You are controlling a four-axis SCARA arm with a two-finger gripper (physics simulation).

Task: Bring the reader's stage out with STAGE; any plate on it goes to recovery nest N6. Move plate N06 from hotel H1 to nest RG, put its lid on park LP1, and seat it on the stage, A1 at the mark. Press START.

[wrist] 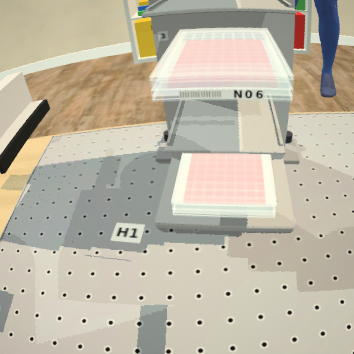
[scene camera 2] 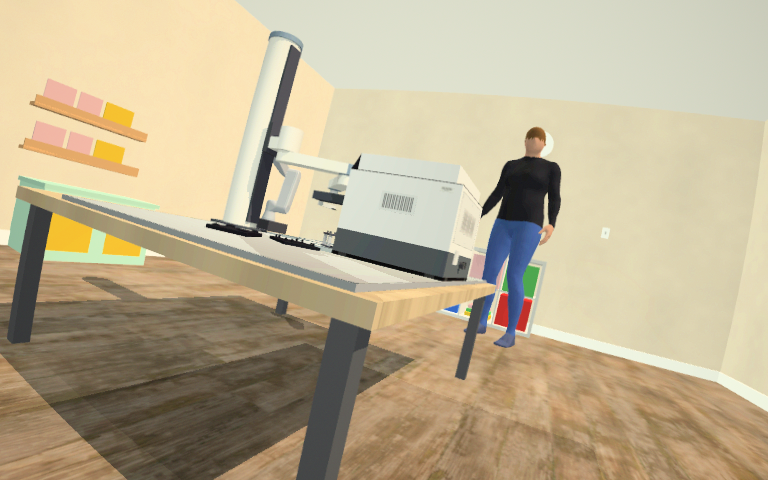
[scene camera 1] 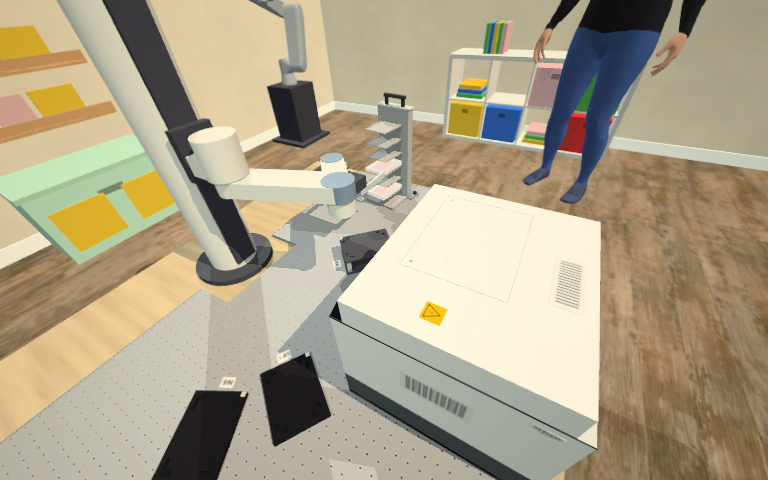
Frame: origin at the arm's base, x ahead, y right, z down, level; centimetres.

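Where they show: gripper, fingertip midpoint: (wrist: 208,63) (scene camera 1: 364,169); arm's base, link origin: (scene camera 1: 236,259).
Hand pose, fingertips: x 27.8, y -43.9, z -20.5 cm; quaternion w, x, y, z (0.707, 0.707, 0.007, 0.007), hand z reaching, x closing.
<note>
Each offset is from my fingertips to the centre of the thing.
Plate N06 @(dx +1.9, dy -11.1, dz +2.8 cm) (wrist: 222,62) (scene camera 1: 384,165), clear with a pink field, lies on a shelf of hotel H1 @(dx +2.5, dy -15.1, dz -1.0 cm) (scene camera 1: 405,152) (wrist: 225,21), near the label 3. My gripper (scene camera 1: 372,185) is open and empty, close in front of the hotel; one finger shows at the left of the wrist view. The white reader @(dx +52.2, dy +42.9, dz +2.2 cm) (scene camera 1: 470,254) (scene camera 2: 396,209) stands on the bench; its stage and buttons do not show. Dark nest RG @(dx +14.1, dy +22.9, dz +15.8 cm) (scene camera 1: 360,249) is partly hidden behind the reader. Black nest N6 @(dx +12.2, dy +83.6, dz +18.4 cm) (scene camera 1: 203,435) (scene camera 2: 233,228) and the black park LP1 @(dx +23.2, dy +68.7, dz +18.2 cm) (scene camera 1: 294,399) (scene camera 2: 294,242) hold no plate.
Another pink plate @(dx +1.9, dy -11.1, dz +13.4 cm) (wrist: 223,180) (scene camera 1: 384,191) lies on the hotel's lowest shelf, below N06. The arm's column (scene camera 1: 218,237) (scene camera 2: 254,135) stands left of the reader. A person (scene camera 1: 603,84) (scene camera 2: 526,226) stands behind the bench. A second arm (scene camera 1: 294,45) stands on a dark pedestal farther back.
</note>
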